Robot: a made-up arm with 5 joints. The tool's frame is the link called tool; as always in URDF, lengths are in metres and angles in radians.
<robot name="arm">
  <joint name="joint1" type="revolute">
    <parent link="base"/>
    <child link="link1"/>
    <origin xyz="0 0 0.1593" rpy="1.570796 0 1.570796"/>
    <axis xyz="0 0 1"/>
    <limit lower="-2.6" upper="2.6" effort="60" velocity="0.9"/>
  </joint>
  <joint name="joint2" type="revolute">
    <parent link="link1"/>
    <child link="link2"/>
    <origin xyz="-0.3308 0.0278 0.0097" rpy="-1.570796 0 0"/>
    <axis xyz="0 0 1"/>
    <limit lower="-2.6" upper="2.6" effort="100" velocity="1.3"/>
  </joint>
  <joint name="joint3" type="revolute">
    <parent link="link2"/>
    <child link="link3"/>
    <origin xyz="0.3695 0.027 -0.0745" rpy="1.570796 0 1.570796"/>
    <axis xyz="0 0 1"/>
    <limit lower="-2.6" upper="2.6" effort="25" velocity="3.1"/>
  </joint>
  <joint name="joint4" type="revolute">
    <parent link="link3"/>
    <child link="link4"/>
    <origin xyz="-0.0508 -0.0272 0.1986" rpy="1.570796 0 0"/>
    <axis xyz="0 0 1"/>
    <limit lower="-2.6" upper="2.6" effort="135" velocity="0.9"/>
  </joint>
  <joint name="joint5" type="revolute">
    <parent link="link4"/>
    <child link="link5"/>
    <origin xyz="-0.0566 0.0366 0.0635" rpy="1.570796 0 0"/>
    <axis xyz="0 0 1"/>
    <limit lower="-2.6" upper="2.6" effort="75" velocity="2.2"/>
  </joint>
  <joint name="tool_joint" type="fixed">
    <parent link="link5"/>
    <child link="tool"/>
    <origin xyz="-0.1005 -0.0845 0.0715" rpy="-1.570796 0 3.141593"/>
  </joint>
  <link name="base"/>
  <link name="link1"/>
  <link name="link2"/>
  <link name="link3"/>
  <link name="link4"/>
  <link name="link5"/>
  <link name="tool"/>
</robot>
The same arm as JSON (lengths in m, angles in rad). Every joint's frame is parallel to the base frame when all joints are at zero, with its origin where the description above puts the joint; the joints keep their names.
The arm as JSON. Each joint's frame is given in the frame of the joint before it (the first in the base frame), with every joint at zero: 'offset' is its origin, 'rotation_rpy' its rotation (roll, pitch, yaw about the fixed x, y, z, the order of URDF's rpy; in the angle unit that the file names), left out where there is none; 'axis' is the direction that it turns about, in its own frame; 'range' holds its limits. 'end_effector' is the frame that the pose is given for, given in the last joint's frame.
{"length_unit": "m", "angle_unit": "rad", "chain": [{"id": "joint1", "offset": [0.0, 0.0, 0.1593], "axis": [1.0, 0.0, 0.0], "range": [-2.6, 2.6]}, {"id": "joint2", "offset": [0.0097, -0.3308, 0.0278], "axis": [0.0, 0.0, 1.0], "range": [-2.6, 2.6]}, {"id": "joint3", "offset": [-0.027, 0.3695, -0.0745], "axis": [0.0, 1.0, 0.0], "range": [-2.6, 2.6]}, {"id": "joint4", "offset": [0.0508, 0.1986, -0.0272], "axis": [0.0, 0.0, -1.0], "range": [-2.6, 2.6]}, {"id": "joint5", "offset": [0.0566, 0.0366, -0.0635], "axis": [0.0, -1.0, 0.0], "range": [-2.6, 2.6]}], "end_effector": {"offset": [0.1005, -0.0715, 0.0845], "rotation_rpy": [0.0, 0.0, 0.0]}}
